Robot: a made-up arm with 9 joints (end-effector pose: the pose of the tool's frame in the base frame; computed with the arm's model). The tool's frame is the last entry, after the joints. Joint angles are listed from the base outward.
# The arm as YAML. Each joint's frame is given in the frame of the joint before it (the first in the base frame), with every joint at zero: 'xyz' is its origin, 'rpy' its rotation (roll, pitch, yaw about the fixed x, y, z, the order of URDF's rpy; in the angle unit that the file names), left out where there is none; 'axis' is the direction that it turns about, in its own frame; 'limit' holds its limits. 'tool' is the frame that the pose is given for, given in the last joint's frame.
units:
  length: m
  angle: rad
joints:
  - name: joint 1
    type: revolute
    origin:
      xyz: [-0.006, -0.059, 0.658]
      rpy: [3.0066, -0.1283, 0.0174]
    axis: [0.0, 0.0, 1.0]
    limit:
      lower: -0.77
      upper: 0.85
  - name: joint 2
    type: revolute
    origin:
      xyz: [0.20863, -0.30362, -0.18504]
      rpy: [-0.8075, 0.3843, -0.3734]
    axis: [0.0, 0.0, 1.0]
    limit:
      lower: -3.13
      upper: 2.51
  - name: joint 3
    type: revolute
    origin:
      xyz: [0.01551, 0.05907, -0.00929]
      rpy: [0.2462, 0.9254, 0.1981]
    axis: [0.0, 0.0, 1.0]
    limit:
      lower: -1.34
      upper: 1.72
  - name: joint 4
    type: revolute
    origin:
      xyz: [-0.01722, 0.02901, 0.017]
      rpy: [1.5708, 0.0, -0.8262]
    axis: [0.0, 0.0, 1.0]
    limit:
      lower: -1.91
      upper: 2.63
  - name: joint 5
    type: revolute
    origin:
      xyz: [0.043, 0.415, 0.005]
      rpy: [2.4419, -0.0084, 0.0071]
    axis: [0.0, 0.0, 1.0]
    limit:
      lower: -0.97
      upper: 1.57
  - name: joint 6
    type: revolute
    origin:
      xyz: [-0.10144, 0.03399, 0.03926]
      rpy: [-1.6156, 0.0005, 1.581]
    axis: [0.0, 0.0, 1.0]
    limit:
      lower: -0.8
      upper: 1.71
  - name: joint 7
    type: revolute
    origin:
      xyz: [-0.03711, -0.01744, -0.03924]
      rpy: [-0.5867, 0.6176, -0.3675]
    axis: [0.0, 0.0, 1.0]
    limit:
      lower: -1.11
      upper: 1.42
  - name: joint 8
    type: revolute
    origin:
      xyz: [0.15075, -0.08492, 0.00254]
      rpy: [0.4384, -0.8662, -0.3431]
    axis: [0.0, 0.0, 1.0]
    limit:
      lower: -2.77
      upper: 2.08
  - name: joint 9
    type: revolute
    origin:
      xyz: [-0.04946, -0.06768, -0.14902]
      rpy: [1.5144, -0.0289, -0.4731]
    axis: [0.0, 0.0, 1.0]
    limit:
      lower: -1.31
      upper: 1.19
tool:
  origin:
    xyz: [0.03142, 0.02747, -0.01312]
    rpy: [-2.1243, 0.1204, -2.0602]
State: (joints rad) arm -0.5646 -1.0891 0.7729 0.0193 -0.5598 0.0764 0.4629 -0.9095 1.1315
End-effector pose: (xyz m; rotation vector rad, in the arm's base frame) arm 0.1098 0.7189 0.6099 0.0760 -1.1185 1.6028
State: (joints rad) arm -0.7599 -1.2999 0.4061 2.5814 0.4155 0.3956 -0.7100 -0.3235 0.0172
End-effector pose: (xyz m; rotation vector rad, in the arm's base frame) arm 0.0060 0.4907 1.0121 -2.2918 0.0271 1.6479
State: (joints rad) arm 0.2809 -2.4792 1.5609 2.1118 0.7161 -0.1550 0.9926 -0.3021 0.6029
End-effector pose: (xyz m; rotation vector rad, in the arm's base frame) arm 0.1796 -0.0259 0.9263 -0.7265 1.7506 2.2600
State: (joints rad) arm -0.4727 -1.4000 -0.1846 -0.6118 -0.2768 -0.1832 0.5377 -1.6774 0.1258
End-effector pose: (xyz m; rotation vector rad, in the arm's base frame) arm -0.2336 0.4556 0.5658 0.1529 -0.8797 -2.5190
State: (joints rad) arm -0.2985 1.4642 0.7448 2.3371 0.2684 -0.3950 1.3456 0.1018 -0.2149
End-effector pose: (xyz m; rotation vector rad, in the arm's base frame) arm 0.2760 0.3635 0.4792 -0.6826 1.0062 0.4368
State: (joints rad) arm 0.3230 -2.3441 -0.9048 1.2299 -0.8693 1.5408 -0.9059 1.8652 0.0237
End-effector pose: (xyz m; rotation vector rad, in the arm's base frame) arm 0.4674 0.0826 0.5294 -0.7854 2.5478 0.3441
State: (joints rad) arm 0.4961 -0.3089 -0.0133 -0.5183 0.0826 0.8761 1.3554 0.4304 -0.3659
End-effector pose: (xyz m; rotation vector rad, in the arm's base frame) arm 0.6837 0.4066 0.7798 2.1130 1.0808 1.9371
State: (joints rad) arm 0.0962 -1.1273 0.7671 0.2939 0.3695 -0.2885 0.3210 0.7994 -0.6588
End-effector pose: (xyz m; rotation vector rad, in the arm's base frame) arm 0.3945 0.3460 0.8084 -1.8276 -0.7633 0.6622
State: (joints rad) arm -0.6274 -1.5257 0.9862 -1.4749 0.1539 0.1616 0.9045 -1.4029 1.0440
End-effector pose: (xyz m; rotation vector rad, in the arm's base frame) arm -0.3141 0.5912 0.9351 2.0081 -1.1041 1.6933
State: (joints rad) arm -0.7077 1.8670 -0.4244 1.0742 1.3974 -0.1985 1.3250 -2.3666 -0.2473
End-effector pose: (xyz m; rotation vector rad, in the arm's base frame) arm 0.1299 0.0271 0.4905 -0.5595 0.6261 0.9023
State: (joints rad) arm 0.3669 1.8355 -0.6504 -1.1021 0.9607 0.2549 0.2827 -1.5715 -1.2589
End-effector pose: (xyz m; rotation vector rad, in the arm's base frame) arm 0.3173 0.1505 0.9201 -2.8209 1.1820 0.0155
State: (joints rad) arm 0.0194 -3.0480 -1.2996 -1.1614 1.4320 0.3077 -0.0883 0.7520 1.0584
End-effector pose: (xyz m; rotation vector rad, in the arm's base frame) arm -0.0151 0.0981 0.7729 1.1521 1.3863 -0.6692
